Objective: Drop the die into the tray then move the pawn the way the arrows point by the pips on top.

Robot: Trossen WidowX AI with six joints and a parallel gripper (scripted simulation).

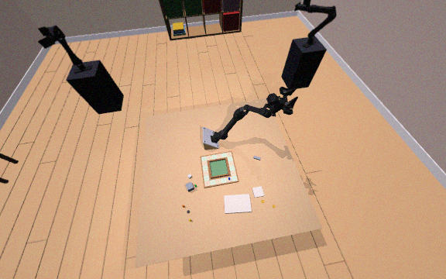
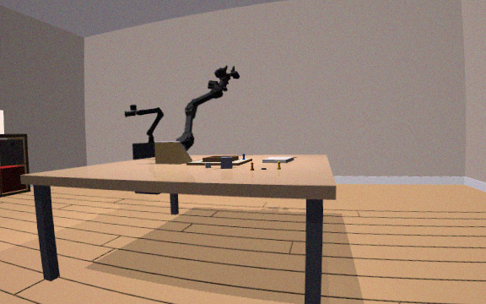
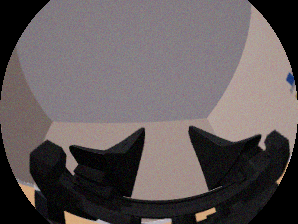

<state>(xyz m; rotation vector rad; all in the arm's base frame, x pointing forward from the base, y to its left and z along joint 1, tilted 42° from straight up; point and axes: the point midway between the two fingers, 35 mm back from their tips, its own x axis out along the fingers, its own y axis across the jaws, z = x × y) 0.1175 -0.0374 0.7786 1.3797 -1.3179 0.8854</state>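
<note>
Now: gripper tip 760 mm to the left of the die, 660 mm above it and 120 mm short of it. The rest, counted from my gripper tip: blue pawn: 640 mm below, 440 mm to the right, 210 mm ahead; small grey bar: 670 mm below, 160 mm to the right, 60 mm ahead; small card: 670 mm below, 350 mm ahead, 240 mm to the right.
</note>
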